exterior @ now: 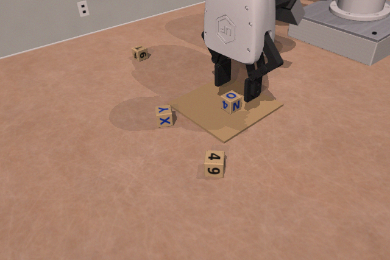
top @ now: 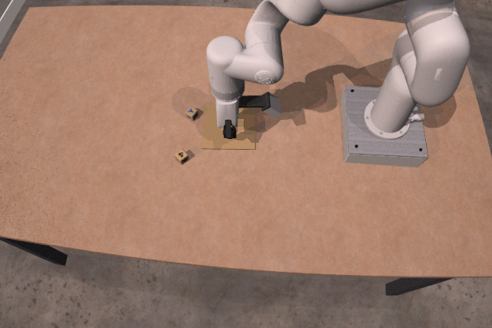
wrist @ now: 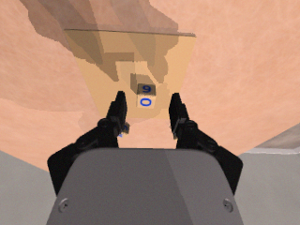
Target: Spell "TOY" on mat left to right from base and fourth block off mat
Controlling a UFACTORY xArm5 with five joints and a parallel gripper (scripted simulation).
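Right now the O block is 4 cm below my hand and 1 cm ahead of it. The rest, counted from my hand: tan mat: 5 cm below, 2 cm to the right; then T block: 28 cm to the right, 4 cm below.
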